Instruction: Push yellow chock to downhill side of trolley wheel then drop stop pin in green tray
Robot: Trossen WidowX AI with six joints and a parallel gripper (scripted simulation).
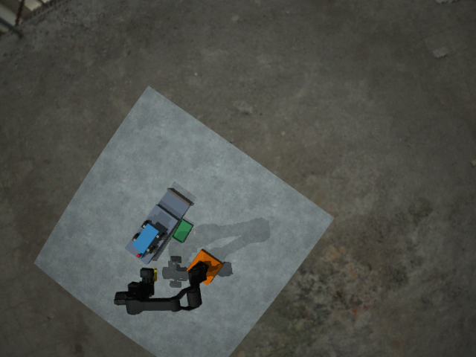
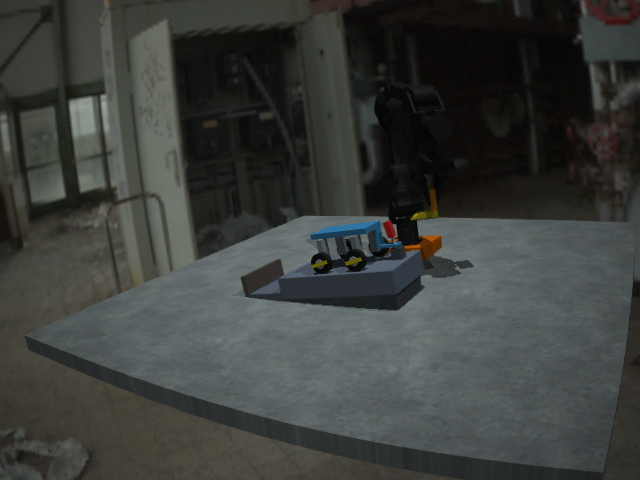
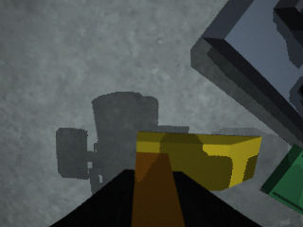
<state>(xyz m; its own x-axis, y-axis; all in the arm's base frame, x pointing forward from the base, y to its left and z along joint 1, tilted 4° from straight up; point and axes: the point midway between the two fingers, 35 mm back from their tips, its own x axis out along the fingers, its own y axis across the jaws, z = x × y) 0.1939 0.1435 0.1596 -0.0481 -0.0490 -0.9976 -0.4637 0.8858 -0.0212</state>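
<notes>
My gripper tip is 20 mm to the left of the yellow chock, 10 mm short of it and 10 mm above it. From my gripper tip the other things lie so: brown end board: 410 mm to the right, 150 mm below, 110 mm ahead; then blue-topped trolley: 160 mm to the right, 140 mm ahead, 60 mm below; then stop pin: 130 mm ahead, 60 mm to the right, 50 mm below.
</notes>
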